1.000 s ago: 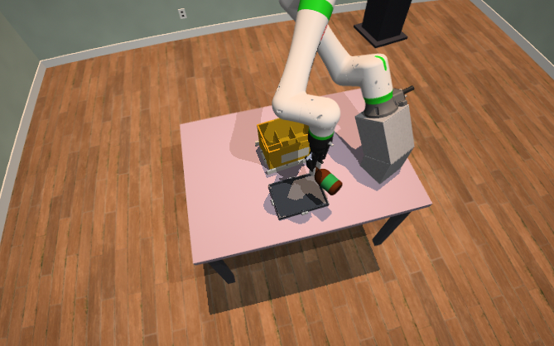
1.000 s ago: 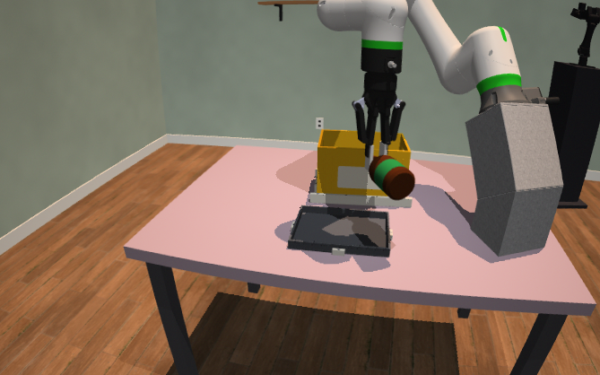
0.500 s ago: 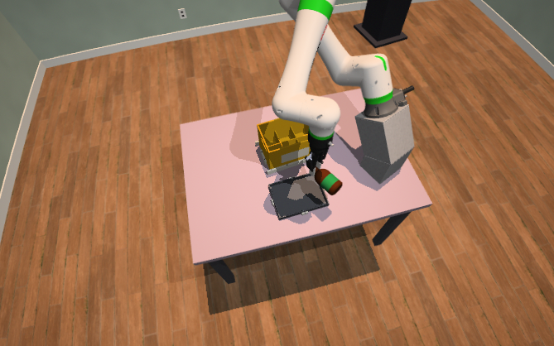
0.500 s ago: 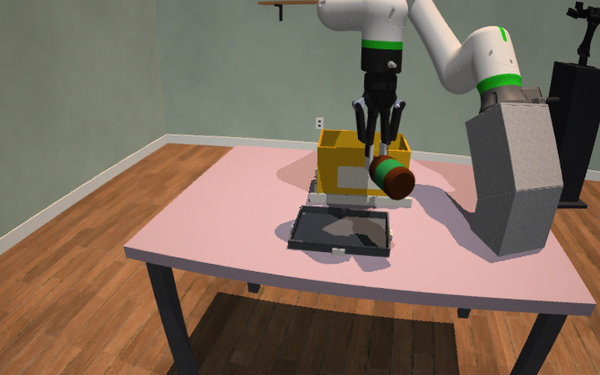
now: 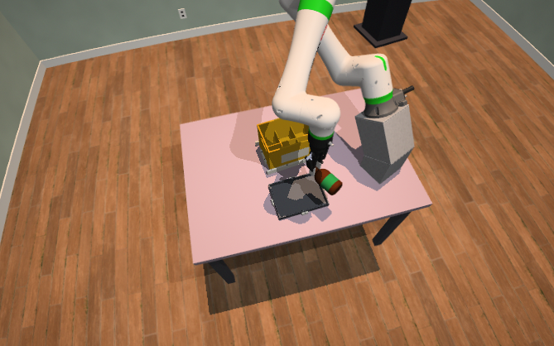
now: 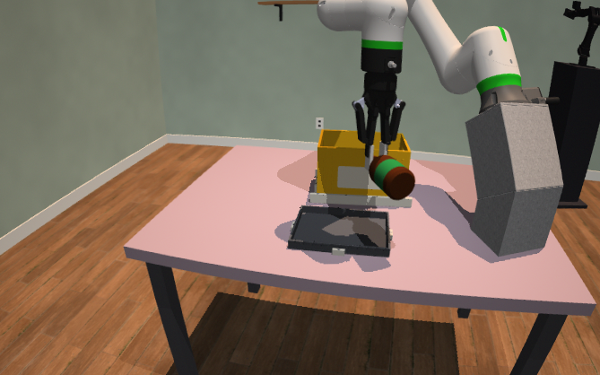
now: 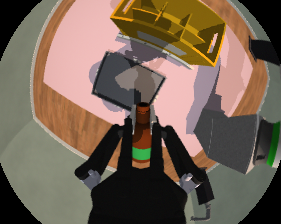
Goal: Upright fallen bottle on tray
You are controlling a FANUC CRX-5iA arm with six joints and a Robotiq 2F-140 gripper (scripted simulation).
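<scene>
My gripper is now 2 cm past the bottle, 5 cm to the right of it and 2 cm above it. Also, from my hand: yellow crate (27 cm to the right, 14 cm below); then tray (7 cm ahead, 21 cm below).
</scene>
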